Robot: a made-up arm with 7 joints. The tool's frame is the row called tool.
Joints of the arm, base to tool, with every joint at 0 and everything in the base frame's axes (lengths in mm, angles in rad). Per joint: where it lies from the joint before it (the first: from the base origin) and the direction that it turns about. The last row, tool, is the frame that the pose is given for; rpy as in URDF.
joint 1: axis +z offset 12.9 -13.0 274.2
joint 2: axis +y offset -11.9 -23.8 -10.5
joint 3: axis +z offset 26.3 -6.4 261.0
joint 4: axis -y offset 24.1 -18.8 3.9
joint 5: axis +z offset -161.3 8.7 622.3
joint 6: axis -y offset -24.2 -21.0 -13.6
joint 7: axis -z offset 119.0 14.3 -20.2
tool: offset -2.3 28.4 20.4 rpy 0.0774 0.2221 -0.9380
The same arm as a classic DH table. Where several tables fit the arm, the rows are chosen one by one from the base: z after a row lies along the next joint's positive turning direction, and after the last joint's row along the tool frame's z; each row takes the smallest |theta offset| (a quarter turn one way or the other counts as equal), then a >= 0, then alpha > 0; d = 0 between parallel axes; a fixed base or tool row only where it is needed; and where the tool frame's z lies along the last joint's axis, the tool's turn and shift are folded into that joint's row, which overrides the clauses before.
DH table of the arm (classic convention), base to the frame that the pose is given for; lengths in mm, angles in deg. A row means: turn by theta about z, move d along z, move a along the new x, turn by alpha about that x. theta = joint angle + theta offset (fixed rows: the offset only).
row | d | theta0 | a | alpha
base (fixed) | 0.0 | -45.22 | 18.3 | 0.00
joint 1 | 263.7 | 45.22 | -11.9 | -90.00
joint 2 | -30.2 | 0.00 | 26.3 | 90.00
joint 3 | 264.9 | 0.00 | 24.1 | 90.00
joint 4 | 10.1 | 0.00 | -161.3 | -90.00
joint 5 | 608.7 | 0.00 | -24.2 | 90.00
joint 6 | 6.7 | 0.00 | 119.0 | 90.00
joint 7 | -116.5 | -16.86 | 6.0 | -166.54
tool (fixed) | -119.6 | -71.10 | 0.0 | 0.00

